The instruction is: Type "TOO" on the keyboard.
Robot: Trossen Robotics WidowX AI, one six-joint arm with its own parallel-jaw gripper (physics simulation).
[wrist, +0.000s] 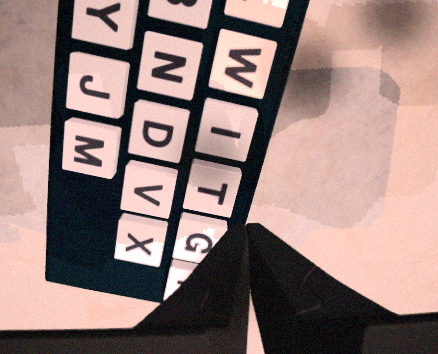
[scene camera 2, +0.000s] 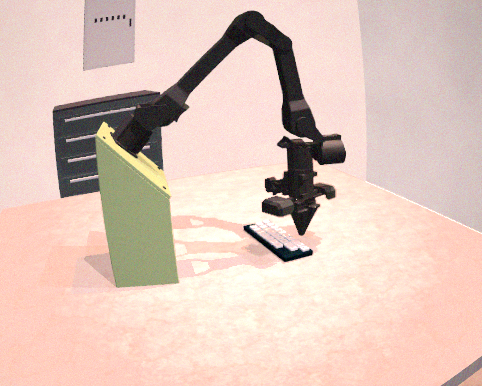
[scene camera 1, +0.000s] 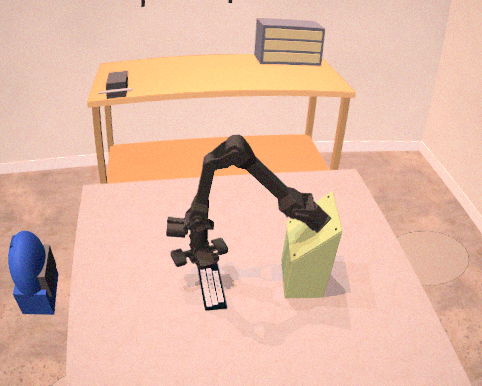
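Seen in the pictures: gripper, between the fingertips: (wrist: 245, 237) (scene camera 2: 301, 235) (scene camera 1: 199, 268); arm's base, origin of its link: (scene camera 2: 122, 145) (scene camera 1: 320, 221).
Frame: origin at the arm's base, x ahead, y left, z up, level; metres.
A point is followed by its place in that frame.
The keyboard (scene camera 1: 216, 308) {x 0.345, y -0.021, z -0.262 m} (scene camera 2: 296, 257) {x 0.268, y -0.225, z -0.264 m} (wrist: 80, 225) {x 0.263, y -0.192, z -0.258 m} lies flat on the table, a dark board with rows of white letter keys. My gripper (scene camera 1: 208, 263) (scene camera 2: 302, 233) {x 0.323, y -0.191, z -0.239 m} (wrist: 245, 236) {x 0.323, y -0.191, z -0.239 m} is shut and empty, pointing down. In scene camera 2 it hangs a little above the keyboard's near end. In the wrist view its tips appear at the board's right edge, beside the G key (wrist: 195, 242) {x 0.305, y -0.200, z -0.253 m} and below the T key (wrist: 212, 189) {x 0.314, y -0.180, z -0.253 m}. The I key (wrist: 226, 134) {x 0.320, y -0.162, z -0.253 m} and W key (wrist: 243, 65) {x 0.328, y -0.142, z -0.253 m} are above T. The fingers partly cover a key below G. The O key does not show in the wrist view.
The arm is mounted on a tall green pedestal (scene camera 1: 307, 270) {x 0.070, y 0.065, z -0.128 m} (scene camera 2: 137, 225) {x -0.033, y -0.096, z -0.138 m} on the same table (scene camera 1: 140, 340) {x 0.630, y -0.001, z -0.270 m} (scene camera 2: 240, 330) {x -0.006, y -0.343, z -0.271 m}. A wooden table (scene camera 1: 200, 75) with a small drawer unit (scene camera 1: 292, 45) stands behind. A blue object (scene camera 1: 27, 260) stands beyond the left edge.
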